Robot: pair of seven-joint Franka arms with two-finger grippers.
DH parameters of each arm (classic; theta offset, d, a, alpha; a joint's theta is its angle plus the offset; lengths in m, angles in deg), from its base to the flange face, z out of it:
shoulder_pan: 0 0.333 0 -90
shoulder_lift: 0 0 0 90
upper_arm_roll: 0 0.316 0.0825 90
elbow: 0 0 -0.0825 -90
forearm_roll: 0 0.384 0 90
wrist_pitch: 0 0 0.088 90
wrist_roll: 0 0.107 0 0
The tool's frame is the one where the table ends.
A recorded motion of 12 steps. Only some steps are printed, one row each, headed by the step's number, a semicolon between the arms.
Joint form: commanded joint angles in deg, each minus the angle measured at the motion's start. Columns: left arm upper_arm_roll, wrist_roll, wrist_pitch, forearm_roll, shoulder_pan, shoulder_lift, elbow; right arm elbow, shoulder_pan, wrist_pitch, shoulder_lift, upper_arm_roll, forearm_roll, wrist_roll.
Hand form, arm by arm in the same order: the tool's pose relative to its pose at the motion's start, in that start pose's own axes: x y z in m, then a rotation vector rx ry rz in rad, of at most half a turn. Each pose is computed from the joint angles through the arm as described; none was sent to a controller.
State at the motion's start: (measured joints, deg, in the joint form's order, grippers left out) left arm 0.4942 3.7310 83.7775 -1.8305 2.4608 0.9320 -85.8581; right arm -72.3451 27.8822 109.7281 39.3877 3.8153 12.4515 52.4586
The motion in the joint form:
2: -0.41 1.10 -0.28 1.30 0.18 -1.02 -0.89; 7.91 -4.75 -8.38 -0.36 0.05 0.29 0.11
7: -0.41 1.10 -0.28 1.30 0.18 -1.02 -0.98; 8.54 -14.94 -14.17 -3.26 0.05 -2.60 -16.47
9: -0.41 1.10 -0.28 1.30 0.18 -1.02 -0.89; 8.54 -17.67 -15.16 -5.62 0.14 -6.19 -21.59
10: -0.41 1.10 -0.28 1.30 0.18 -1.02 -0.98; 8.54 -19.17 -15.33 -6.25 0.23 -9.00 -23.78
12: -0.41 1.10 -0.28 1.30 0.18 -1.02 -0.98; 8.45 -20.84 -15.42 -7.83 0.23 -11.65 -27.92
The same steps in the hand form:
2: -0.0063 0.0000 -0.0018 0.0224 -0.0044 0.0207; 0.0365 0.0228 -0.0713 0.0223 -0.0044 0.0523
7: -0.0062 0.0000 -0.0011 0.0222 -0.0059 0.0207; 0.1144 0.1165 -0.1338 -0.0068 0.0246 -0.0854
9: -0.0063 0.0000 -0.0018 0.0224 -0.0044 0.0207; 0.1279 0.1470 -0.1685 -0.0380 0.0854 -0.1417
10: -0.0062 0.0000 -0.0011 0.0222 -0.0059 0.0207; 0.1386 0.1647 -0.1802 -0.0721 0.1206 -0.1596
12: -0.0062 0.0000 -0.0011 0.0222 -0.0059 0.0207; 0.1455 0.1852 -0.2032 -0.1014 0.1659 -0.2080

